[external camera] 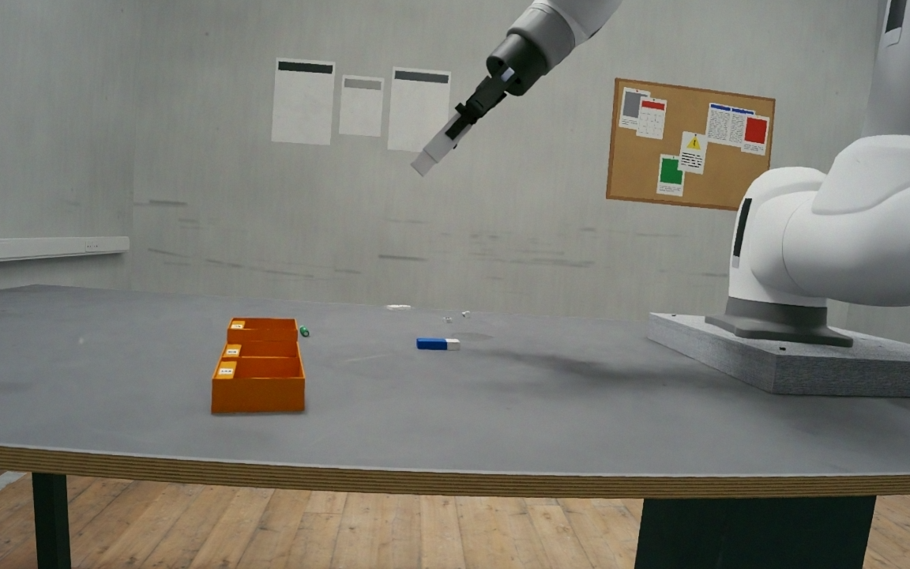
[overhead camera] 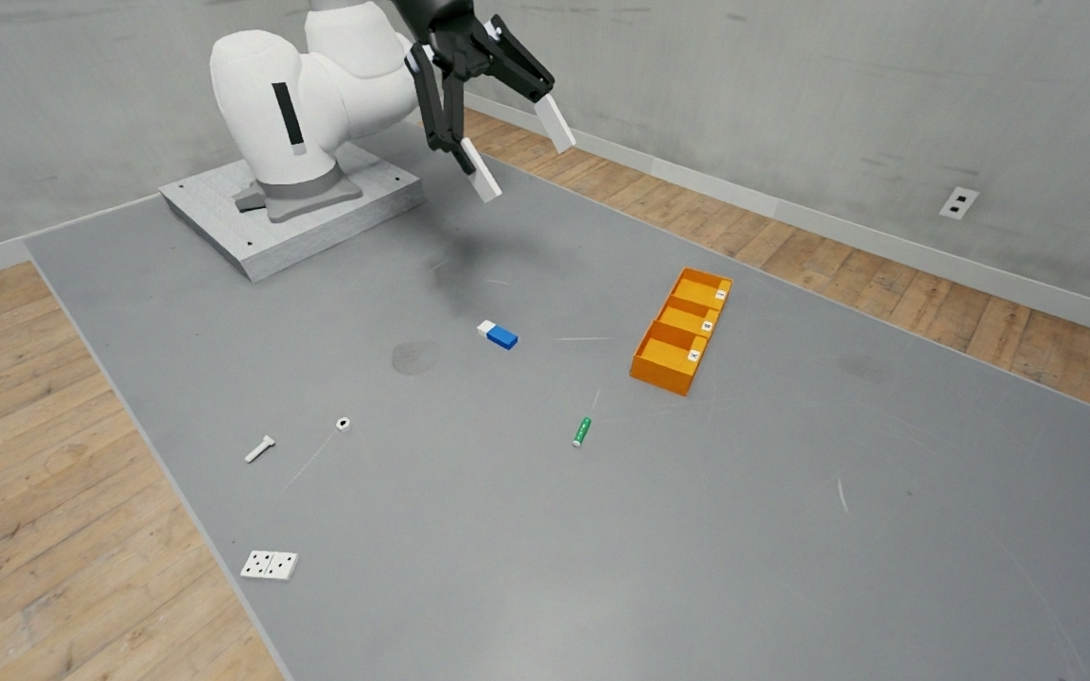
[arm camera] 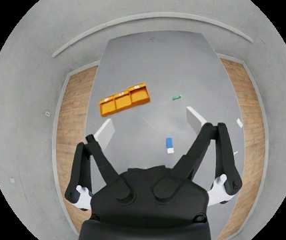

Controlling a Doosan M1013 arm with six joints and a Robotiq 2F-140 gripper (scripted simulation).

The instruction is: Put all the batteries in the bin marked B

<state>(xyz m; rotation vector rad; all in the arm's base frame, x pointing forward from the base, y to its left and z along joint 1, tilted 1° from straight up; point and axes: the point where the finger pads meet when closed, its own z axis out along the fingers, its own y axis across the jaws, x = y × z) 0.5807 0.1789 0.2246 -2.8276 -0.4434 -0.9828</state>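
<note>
The orange bin row is 260 mm below my hand, 190 mm to the left of it and 140 mm ahead of it. The rest, counted from my hand: green battery (280 mm below, 200 mm ahead, 60 mm to the right); then white eraser (270 mm below, 60 mm to the right, 30 mm behind); then nut (320 mm to the right, 280 mm below).
</note>
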